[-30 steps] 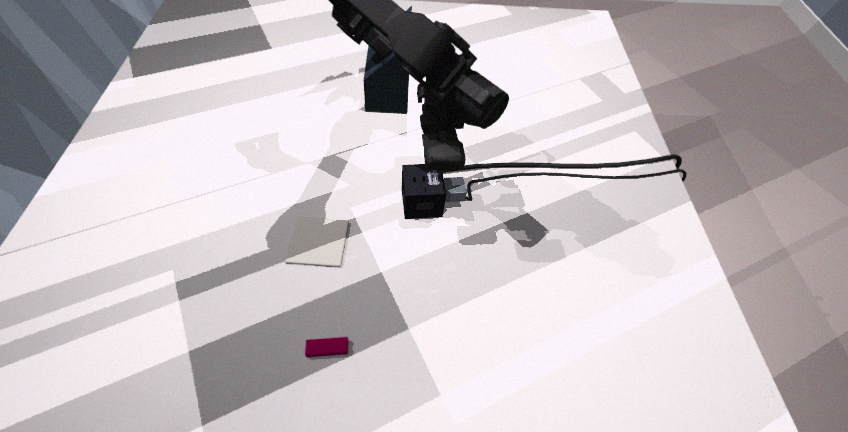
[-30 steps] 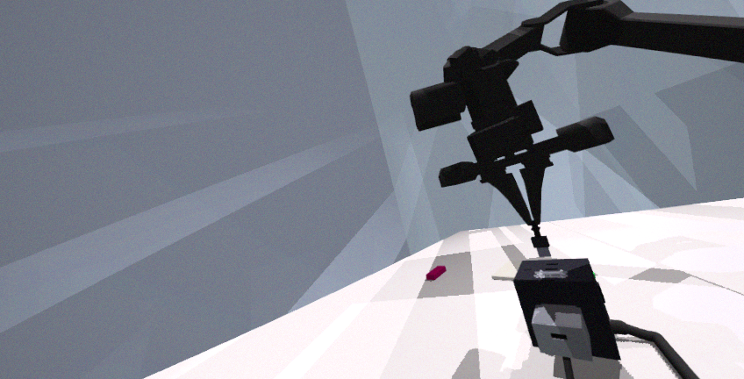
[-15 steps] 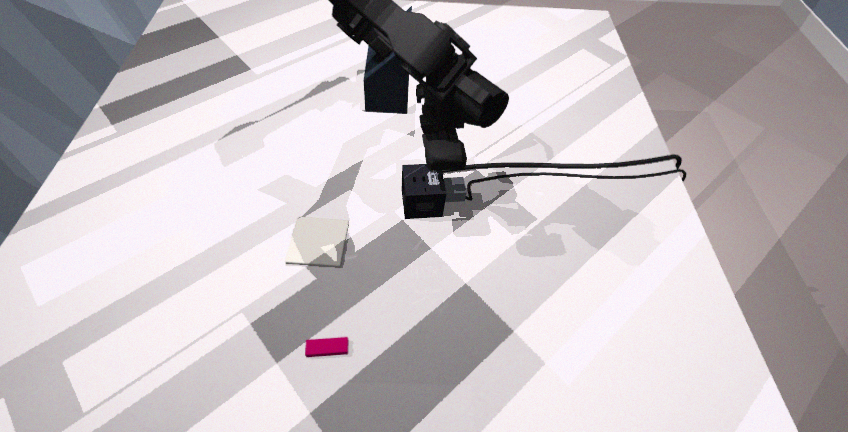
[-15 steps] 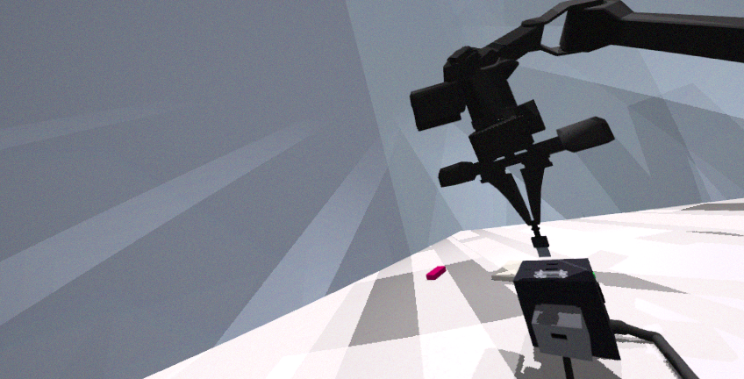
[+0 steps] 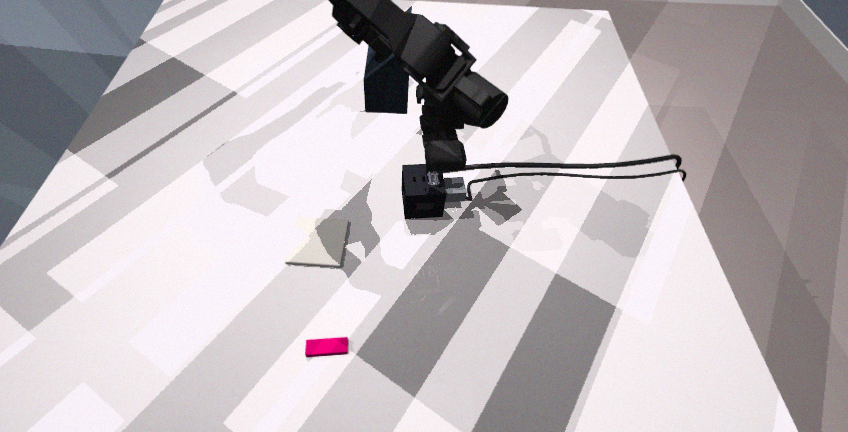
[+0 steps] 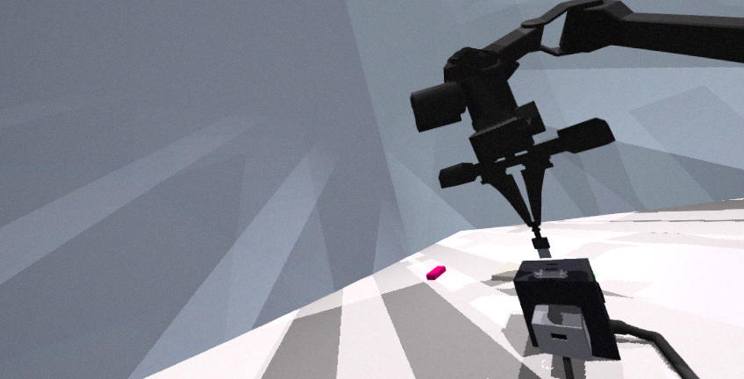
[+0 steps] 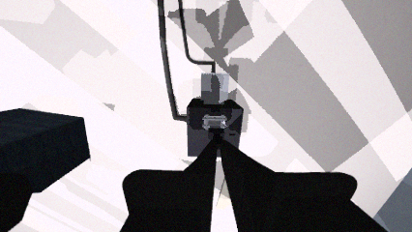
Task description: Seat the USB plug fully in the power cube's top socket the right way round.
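The socket is 6 cm below my gripper tip. Also, from my gripper tip: pink block 29 cm ahead, 19 cm to the right, 13 cm below; then flat pad 9 cm ahead, 22 cm to the right, 13 cm below; then usb plug 2 cm below.
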